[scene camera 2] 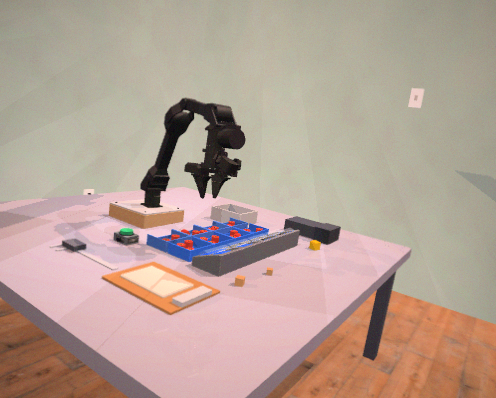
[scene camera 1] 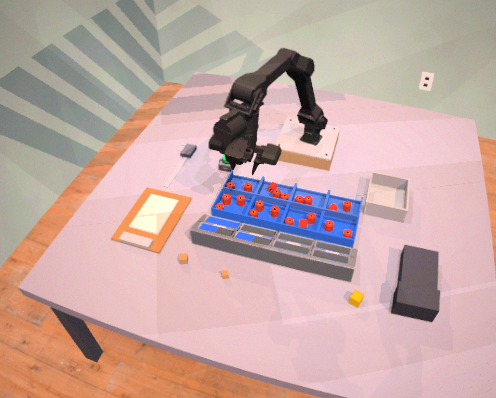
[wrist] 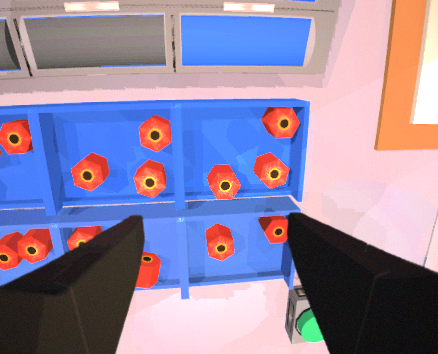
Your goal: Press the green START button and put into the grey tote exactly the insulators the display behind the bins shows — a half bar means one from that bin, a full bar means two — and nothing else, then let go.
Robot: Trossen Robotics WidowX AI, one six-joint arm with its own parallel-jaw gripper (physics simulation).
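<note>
My gripper [scene camera 1: 243, 169] [scene camera 2: 208, 195] [wrist: 216, 225] is open and empty, high above the back left end of the blue bins [scene camera 1: 345, 220] [scene camera 2: 167, 245] [wrist: 45, 165]. Red insulators stand or lie in the bins; one insulator [wrist: 220, 242] in the back left bin shows between the fingers in the wrist view. The grey display [scene camera 1: 270, 254] [scene camera 2: 220, 265] [wrist: 250, 74] shows a full blue bar at its upper left, and half bars in the two left cells of its other row. The green START button [scene camera 1: 225, 158] [scene camera 2: 126, 232] [wrist: 311, 326] is partly hidden in scene camera 1. The grey tote [scene camera 1: 387, 212] [scene camera 2: 220, 216] looks empty.
An orange clipboard [scene camera 1: 175, 216] [scene camera 2: 115, 280] [wrist: 390, 125] lies left of the display. Two small orange cubes [scene camera 1: 183, 258] [scene camera 1: 225, 274] and a yellow cube [scene camera 1: 356, 298] [scene camera 2: 314, 245] lie on the display's outer side. A dark block [scene camera 1: 417, 280] [scene camera 2: 311, 229] stands at the right.
</note>
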